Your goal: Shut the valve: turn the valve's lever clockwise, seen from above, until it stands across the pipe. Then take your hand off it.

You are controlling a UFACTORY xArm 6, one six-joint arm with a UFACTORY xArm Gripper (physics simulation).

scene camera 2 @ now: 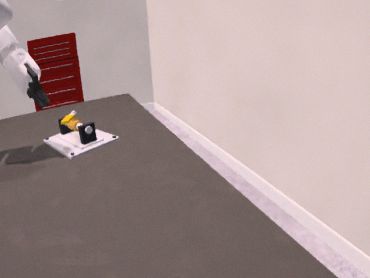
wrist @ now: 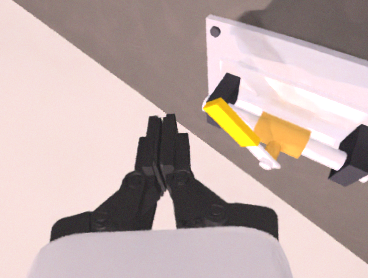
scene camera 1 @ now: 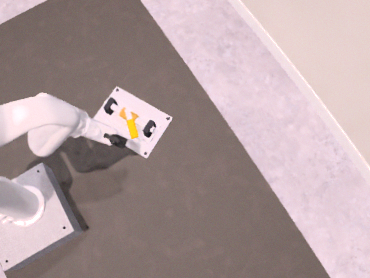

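The valve's yellow lever (scene camera 1: 132, 128) (scene camera 2: 68, 119) (wrist: 232, 123) stands slantwise to the pipe (wrist: 325, 152), roughly halfway between along it and across it. The lever sits over the orange valve body (wrist: 285, 134), and its free end points towards the pipe end nearer my gripper in the wrist view. My gripper (scene camera 1: 124, 143) (scene camera 2: 46, 104) (wrist: 166, 130) is shut and empty. It hangs above the level of the valve, off to the lever's side, with a gap between fingertips and lever. In the wrist view the whole yellow bar shows, right of the fingertips.
Black brackets (scene camera 1: 110, 106) (scene camera 2: 87, 132) (wrist: 352, 157) hold the pipe ends on a white base plate (scene camera 1: 142, 106) (scene camera 2: 62, 148) (wrist: 285, 60) with bolts at its corners. The plate lies on the brown table (scene camera 1: 210, 200) (scene camera 2: 175, 210). A red cabinet (scene camera 2: 60, 75) stands behind the table.
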